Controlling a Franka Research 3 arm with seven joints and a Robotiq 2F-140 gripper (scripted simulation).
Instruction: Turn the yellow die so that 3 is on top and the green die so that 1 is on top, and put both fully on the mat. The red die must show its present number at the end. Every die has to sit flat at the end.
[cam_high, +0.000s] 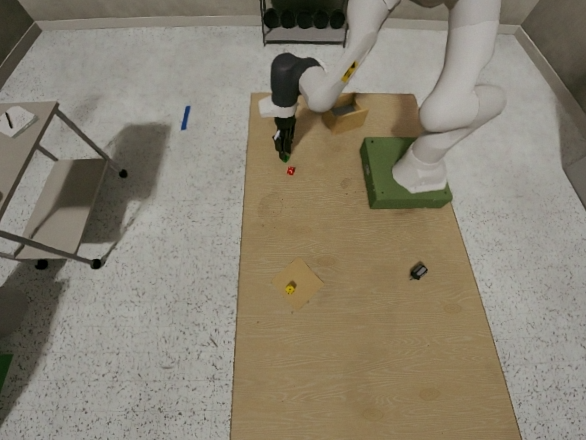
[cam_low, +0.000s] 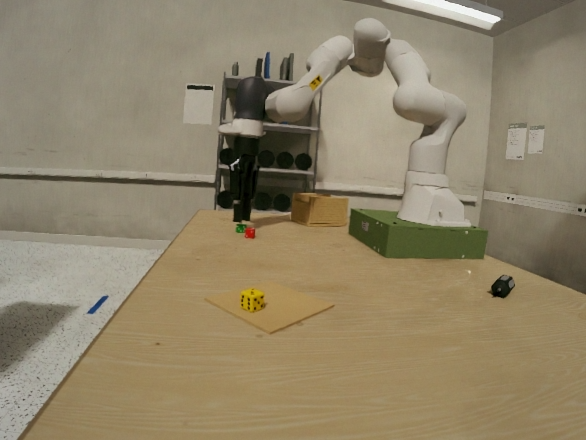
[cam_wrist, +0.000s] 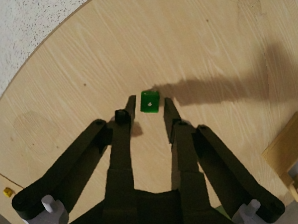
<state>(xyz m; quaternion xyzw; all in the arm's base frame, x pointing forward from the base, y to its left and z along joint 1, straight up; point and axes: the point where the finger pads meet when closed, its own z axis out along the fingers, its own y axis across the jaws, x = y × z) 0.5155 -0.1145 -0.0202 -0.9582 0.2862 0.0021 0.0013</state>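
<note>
Now: the green die 5 cm below my hand. Also, from my hand: wooden box (28 cm behind, 25 cm to the right, 2 cm below); then tan mat (55 cm to the left, 6 cm below, 6 cm behind); then red die (7 cm to the left, 5 cm below, 3 cm behind).
</note>
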